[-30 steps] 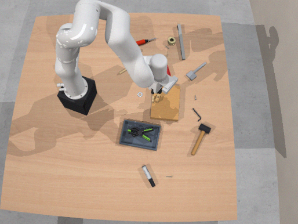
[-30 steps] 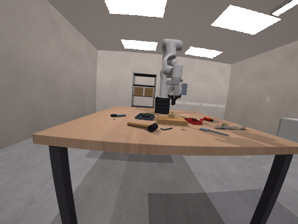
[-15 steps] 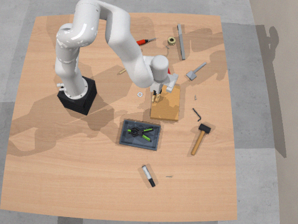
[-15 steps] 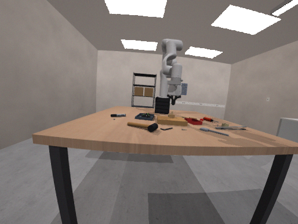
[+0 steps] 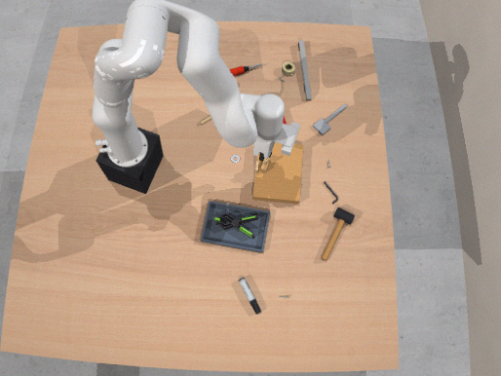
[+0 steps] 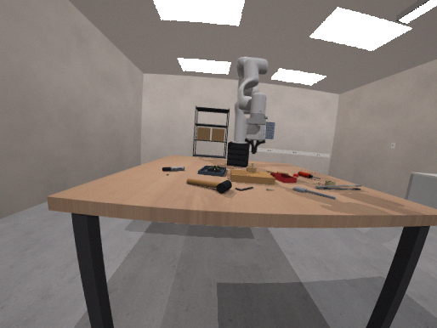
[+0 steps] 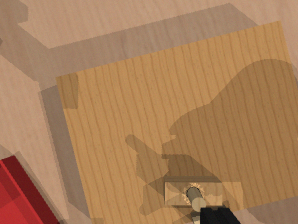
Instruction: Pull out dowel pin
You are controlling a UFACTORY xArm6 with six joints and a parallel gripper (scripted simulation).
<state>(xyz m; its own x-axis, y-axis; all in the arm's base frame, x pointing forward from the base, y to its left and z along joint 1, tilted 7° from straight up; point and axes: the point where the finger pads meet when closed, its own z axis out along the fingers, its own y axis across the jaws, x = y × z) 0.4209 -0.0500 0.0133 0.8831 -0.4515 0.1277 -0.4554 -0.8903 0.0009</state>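
Right now the dowel pin is 9 cm below my hand. From my hand the other things lie so: small wooden block: 11 cm below; then red tray: 3 cm ahead, 17 cm to the left, 14 cm below; then dark grey tray: 12 cm behind, 19 cm to the right, 14 cm below.
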